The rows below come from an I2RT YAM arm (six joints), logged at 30 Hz.
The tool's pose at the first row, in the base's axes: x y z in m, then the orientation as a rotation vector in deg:
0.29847, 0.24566, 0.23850, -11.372, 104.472, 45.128
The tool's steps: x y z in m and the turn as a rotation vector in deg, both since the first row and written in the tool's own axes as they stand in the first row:
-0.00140, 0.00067, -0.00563, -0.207, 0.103, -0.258
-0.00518, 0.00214, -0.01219, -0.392, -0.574, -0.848
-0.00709, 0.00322, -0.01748, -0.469, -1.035, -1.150
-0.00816, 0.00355, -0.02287, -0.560, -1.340, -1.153
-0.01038, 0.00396, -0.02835, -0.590, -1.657, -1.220
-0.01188, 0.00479, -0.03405, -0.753, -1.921, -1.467
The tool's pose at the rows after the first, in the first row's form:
0.29433, 0.24247, 0.24111, -11.781, 104.435, 45.142
0.29002, 0.23879, 0.24634, -12.140, 103.596, 44.880
0.28615, 0.23600, 0.24951, -12.262, 103.065, 44.726
0.28223, 0.23278, 0.25163, -12.193, 102.745, 44.799
0.27866, 0.22929, 0.25483, -12.137, 102.421, 44.769
0.27442, 0.22616, 0.25761, -12.349, 102.057, 44.738

